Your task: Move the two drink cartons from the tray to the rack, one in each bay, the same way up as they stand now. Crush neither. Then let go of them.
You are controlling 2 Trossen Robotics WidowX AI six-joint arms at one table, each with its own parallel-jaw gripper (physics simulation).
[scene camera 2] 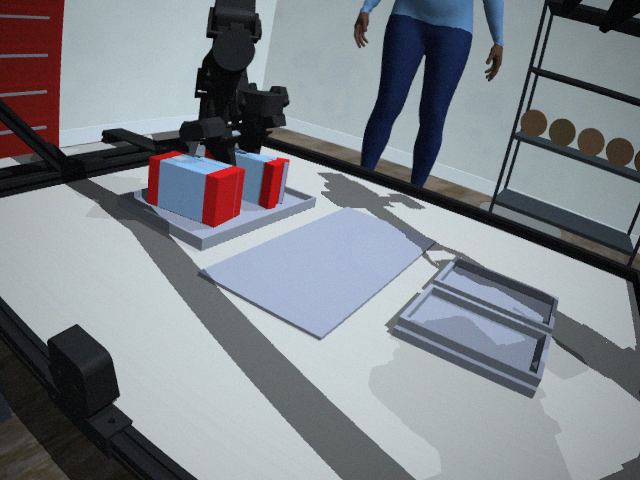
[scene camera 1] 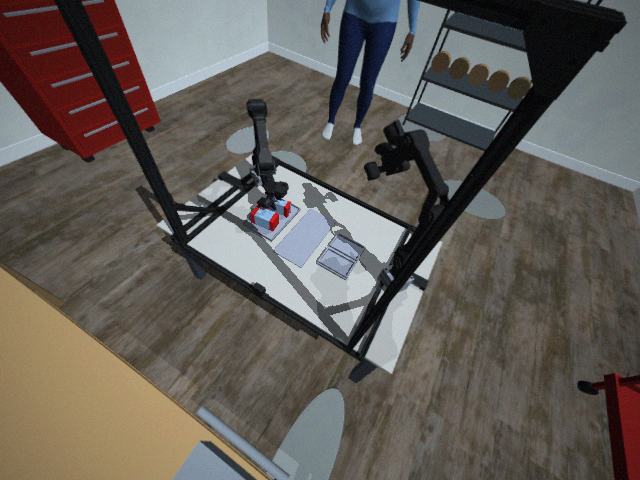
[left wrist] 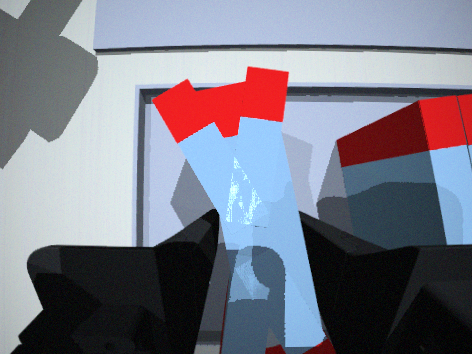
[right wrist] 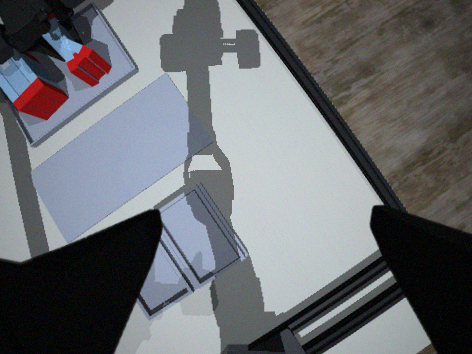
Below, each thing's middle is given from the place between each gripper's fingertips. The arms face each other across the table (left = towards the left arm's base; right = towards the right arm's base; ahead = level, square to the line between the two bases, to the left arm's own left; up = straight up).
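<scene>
That flat grey mat (scene camera 2: 314, 277) is 160 mm to the left of my right hand, 210 mm behind it and 370 mm below it. Then there's the shallow tray (scene camera 2: 252, 216), which is 260 mm behind my right hand, 360 mm below it and 360 mm to the left of it.
Measured from my left hand, the mat is 30 mm below and 210 mm to the right. The tray is 20 mm below my left hand, 50 mm behind it and 10 mm to the right of it.
</scene>
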